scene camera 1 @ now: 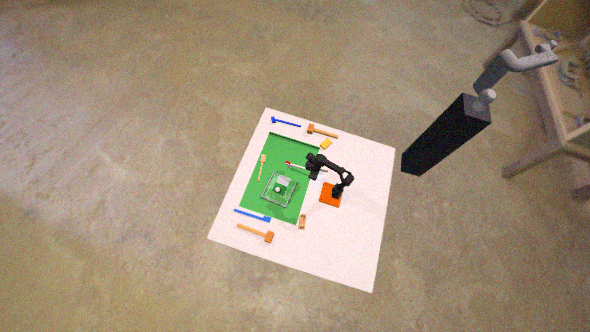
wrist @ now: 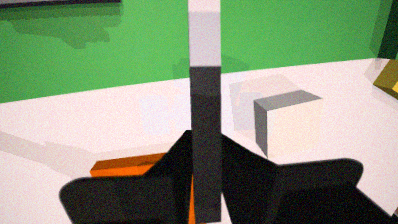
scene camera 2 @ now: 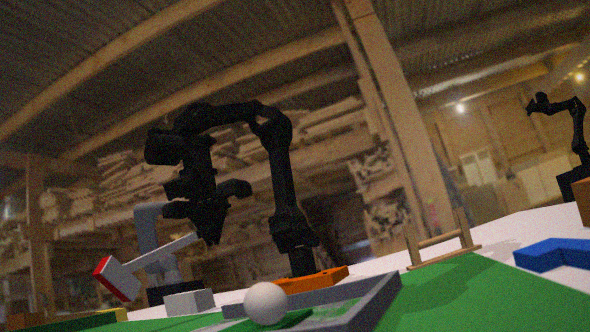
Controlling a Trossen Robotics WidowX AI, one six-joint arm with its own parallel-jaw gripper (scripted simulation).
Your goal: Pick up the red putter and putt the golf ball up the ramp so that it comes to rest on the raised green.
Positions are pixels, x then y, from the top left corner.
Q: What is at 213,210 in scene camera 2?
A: My gripper.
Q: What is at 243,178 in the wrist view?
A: My gripper.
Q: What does my gripper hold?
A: A red putter.
